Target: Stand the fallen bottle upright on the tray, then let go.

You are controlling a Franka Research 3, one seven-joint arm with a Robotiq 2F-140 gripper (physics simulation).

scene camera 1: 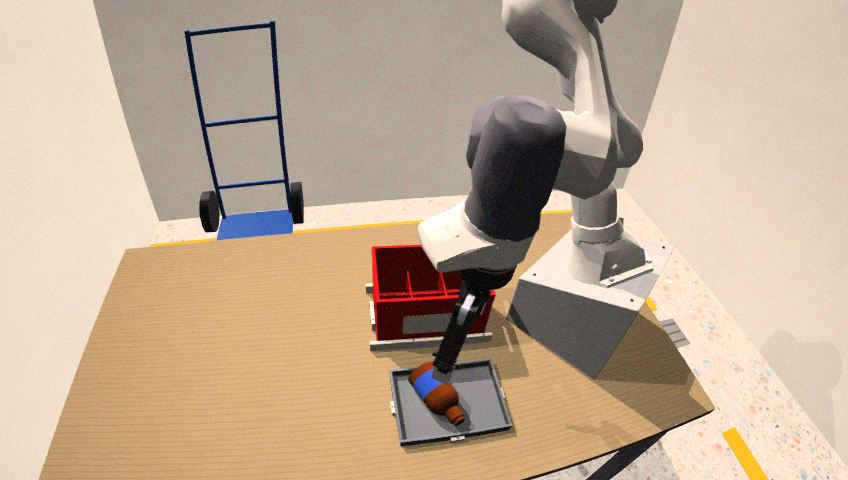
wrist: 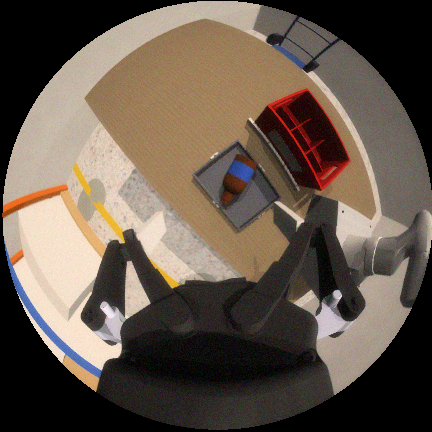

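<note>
A brown bottle (scene camera 1: 425,383) (wrist: 241,172) with a blue label lies on its side in the grey tray (scene camera 1: 482,395) (wrist: 257,200). In the scene view its neck points to the lower right, toward the tray's front; its base is near the back left corner. My gripper (scene camera 1: 443,364) (wrist: 217,216) is open and empty. It points down with its fingers wide apart. In the scene view its fingertips overlap the bottle's side and the tray's back rim; in the wrist view the bottle lies beyond the fingertips, with a gap. The far finger is hidden in the scene view.
A red crate (scene camera 1: 410,318) (wrist: 320,182) with dividers stands behind the tray, close to the gripper. A pale rail (scene camera 1: 428,342) (wrist: 272,152) runs along its front. The robot's grey base block (scene camera 1: 565,324) is at the right. A blue hand truck (scene camera 1: 255,226) stands beyond the table.
</note>
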